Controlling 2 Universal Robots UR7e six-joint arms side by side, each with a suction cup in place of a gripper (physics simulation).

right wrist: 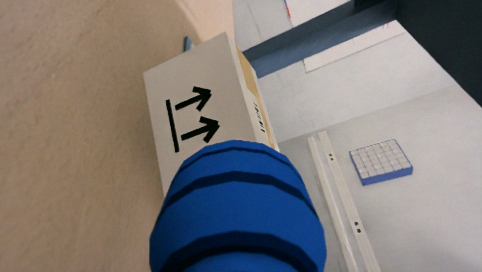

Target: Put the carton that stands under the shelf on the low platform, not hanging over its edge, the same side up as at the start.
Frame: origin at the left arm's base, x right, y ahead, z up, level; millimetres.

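Seen in the pictures: right hand, tool point: (238, 198).
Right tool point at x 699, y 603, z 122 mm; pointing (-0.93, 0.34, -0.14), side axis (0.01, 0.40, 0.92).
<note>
Pixels of each thing's top centre, then the offset from my right tool point to it. "*": a spot on its surface instead. Level surfaces: height alone.
- white carton, top centre: (259, 109) dx -158, dy +105, dz -20 mm
- tan table top, surface height: dz -122 mm
- small blue bracket, surface spot: (187, 44) * dx -342, dy +79, dz -117 mm
A white carton (195, 65) with two black arrows and a bar on its near face stands on the tan table top, with a yellow-brown strip and a barcode on its narrow side. The arrows point to the right in this turned view. My right suction cup (237, 145), blue and ribbed, is in front of the carton's face and covers its lower part. Whether the cup touches or holds the carton is hidden behind the cup. Dark blue shelf parts (300, 40) show at the top right. The low platform and my left suction cup do not show.
The tan table top (65, 150) fills the left side. A small blue bracket (187, 44) shows just beyond the carton. A blue-edged grid panel (381, 161) and white rails (345, 200) show on the grey background at the right.
</note>
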